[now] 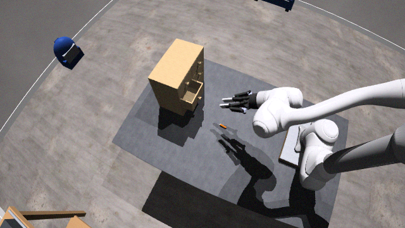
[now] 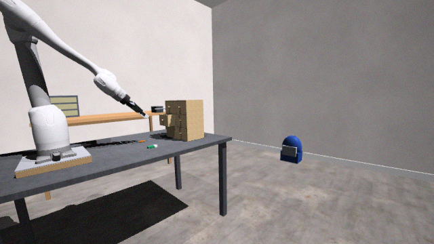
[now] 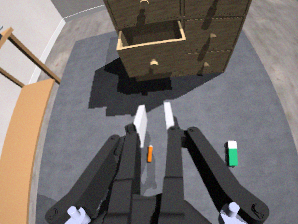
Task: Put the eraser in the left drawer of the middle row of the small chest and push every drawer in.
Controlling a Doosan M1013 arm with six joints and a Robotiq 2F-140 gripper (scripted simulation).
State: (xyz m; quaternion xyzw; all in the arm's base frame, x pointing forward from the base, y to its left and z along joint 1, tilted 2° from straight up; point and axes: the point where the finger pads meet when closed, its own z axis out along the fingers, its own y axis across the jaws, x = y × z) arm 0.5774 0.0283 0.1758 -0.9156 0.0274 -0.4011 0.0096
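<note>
My hand is 4 cm past the eraser, 18 cm to the left of it and 21 cm above it. From my hand the other things lie so: small orange stick 1 cm behind, 4 cm to the left, 22 cm below.
</note>
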